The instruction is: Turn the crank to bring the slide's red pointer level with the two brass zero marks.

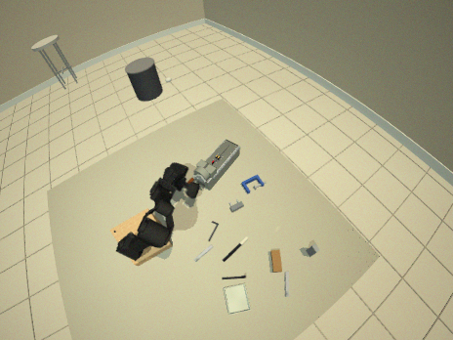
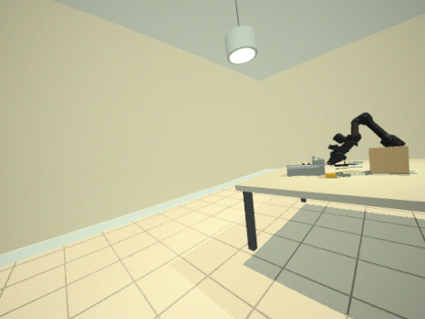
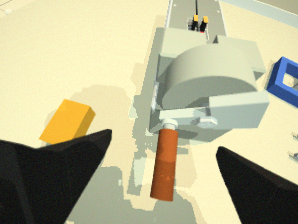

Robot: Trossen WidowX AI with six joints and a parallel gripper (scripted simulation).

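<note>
Now: gripper tip 10 mm to the left of the brown crank handle and 10 mm past it. From my gripper tip the other things lie so: red pointer: 130 mm ahead, 10 mm above; grey clamp: 210 mm to the right, 90 mm ahead, 70 mm below; orange block: 120 mm to the left, 60 mm below, 10 mm behind.
</note>
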